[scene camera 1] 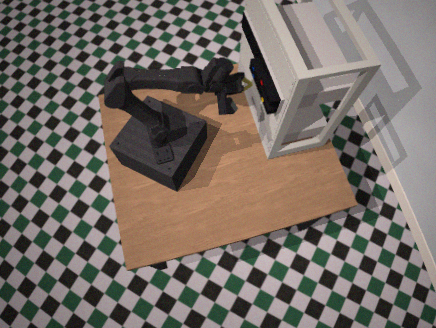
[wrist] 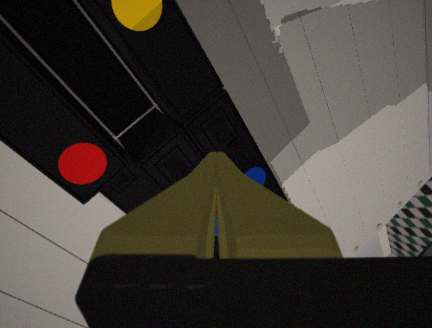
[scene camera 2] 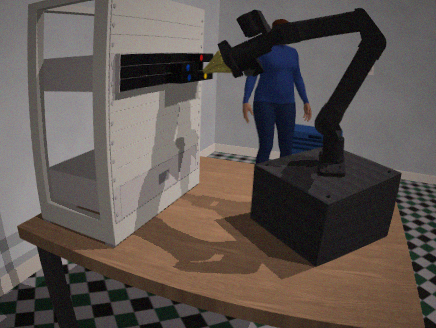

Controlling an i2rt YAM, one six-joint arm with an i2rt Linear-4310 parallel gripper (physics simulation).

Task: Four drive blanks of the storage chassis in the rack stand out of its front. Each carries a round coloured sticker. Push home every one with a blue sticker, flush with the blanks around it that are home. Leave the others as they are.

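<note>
The black storage chassis [scene camera 1: 270,95] [scene camera 2: 150,70] sits in the pale rack [scene camera 1: 335,71] [scene camera 2: 103,125]. A blank with a red sticker [scene camera 1: 261,83] [scene camera 2: 201,58] [wrist: 82,163] and one with a yellow sticker [scene camera 1: 262,99] [scene camera 2: 205,76] [wrist: 137,11] stand out of its front. Two blue stickers, an upper one [scene camera 2: 188,67] and a lower one [scene camera 2: 189,77], lie one above the other. In the wrist view one blue sticker [wrist: 255,176] shows beside the fingers, with a blue sliver between them. My gripper [scene camera 1: 251,84] [scene camera 2: 204,73] [wrist: 216,164] is shut and empty, its tips close to the chassis front; contact cannot be told.
The rack stands on the wooden table [scene camera 1: 225,215] [scene camera 2: 225,285]. The arm's black base block [scene camera 1: 160,140] [scene camera 2: 325,215] is on the table in front of the rack. A person in blue [scene camera 2: 275,80] stands behind the arm, near a blue box [scene camera 2: 306,138].
</note>
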